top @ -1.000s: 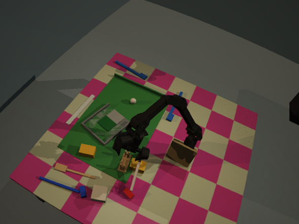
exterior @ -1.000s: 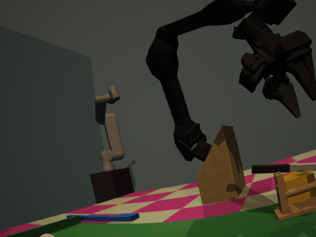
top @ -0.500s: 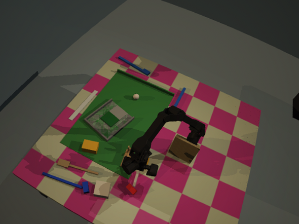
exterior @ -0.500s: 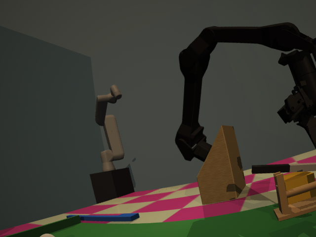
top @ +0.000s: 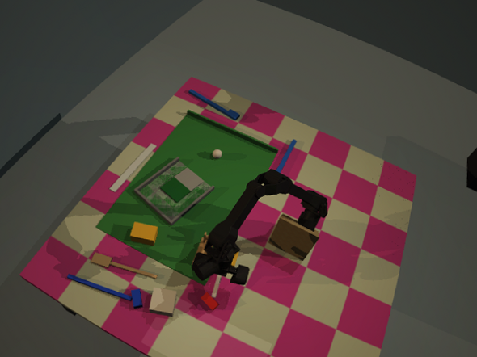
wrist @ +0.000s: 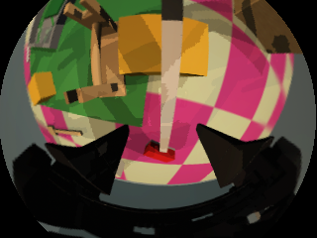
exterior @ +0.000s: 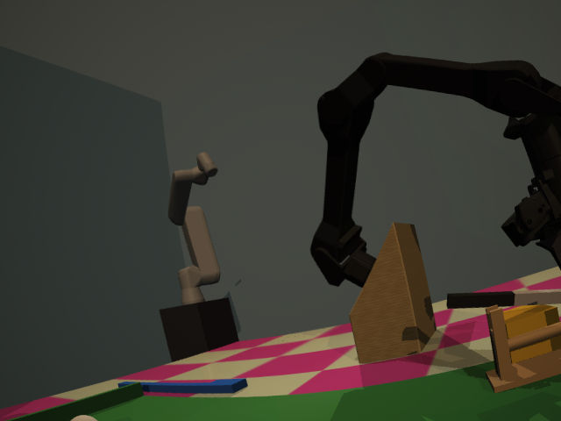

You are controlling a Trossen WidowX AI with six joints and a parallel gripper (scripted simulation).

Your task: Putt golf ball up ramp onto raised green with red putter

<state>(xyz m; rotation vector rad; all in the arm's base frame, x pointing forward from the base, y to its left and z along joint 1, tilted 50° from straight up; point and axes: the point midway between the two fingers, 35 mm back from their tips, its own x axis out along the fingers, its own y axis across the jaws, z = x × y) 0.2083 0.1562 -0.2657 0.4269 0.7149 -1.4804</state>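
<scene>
Now: gripper tip 3 cm to the left of the red putter. Round my gripper tip: white golf ball 52 cm to the right, 26 cm ahead, 2 cm below; then wooden stand 10 cm ahead, 8 cm to the right, 1 cm below.
</scene>
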